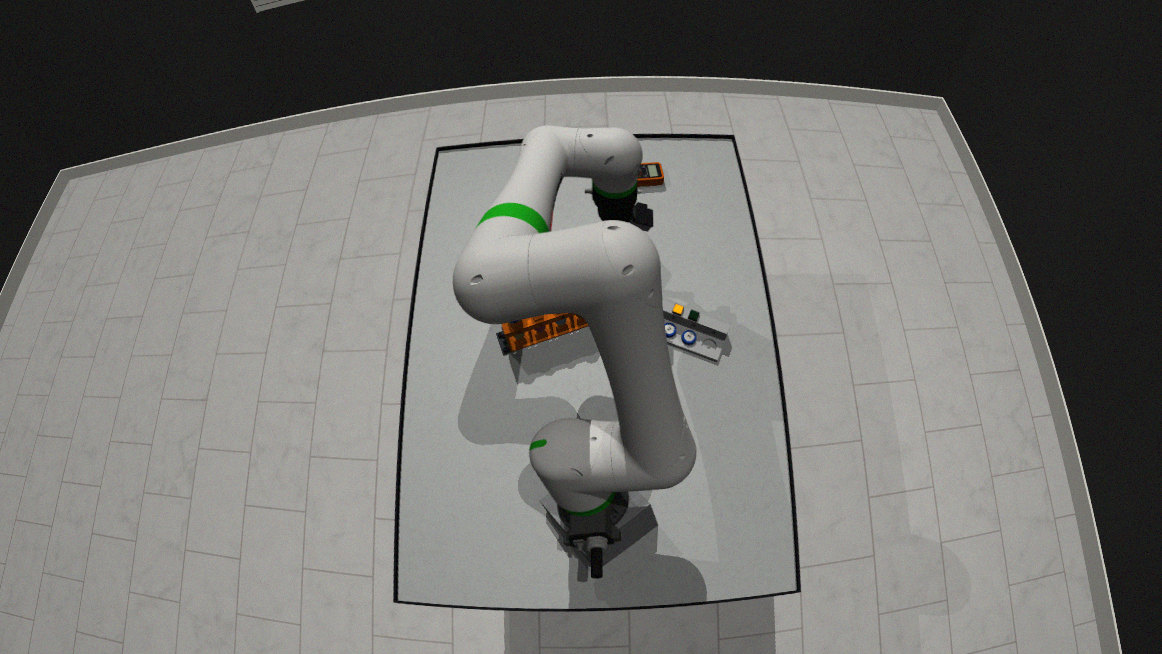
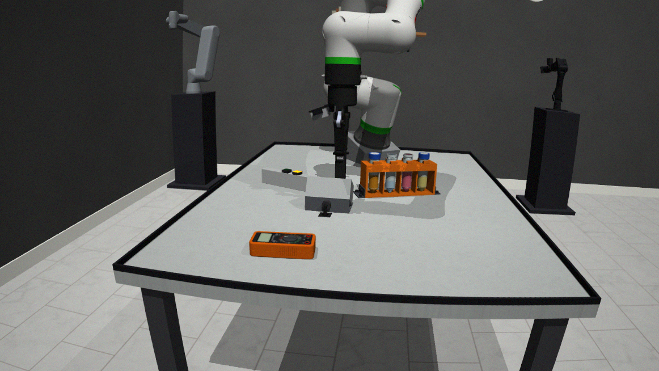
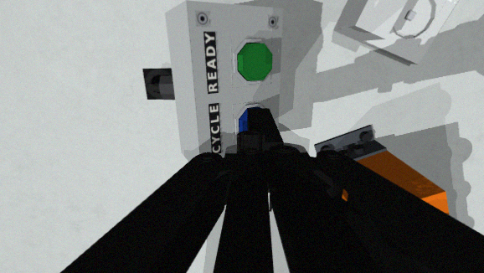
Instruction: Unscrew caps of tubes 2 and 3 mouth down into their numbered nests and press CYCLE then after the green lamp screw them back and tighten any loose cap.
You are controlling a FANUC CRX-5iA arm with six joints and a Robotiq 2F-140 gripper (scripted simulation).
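My gripper is now 40 mm above the blue key. From my hand the other things lie so: green key: 50 mm to the right, 40 mm below; then grey key housing: 20 mm ahead, 20 mm to the right, 50 mm below; then cap 4: 110 mm behind, 90 mm to the left, 10 mm above.
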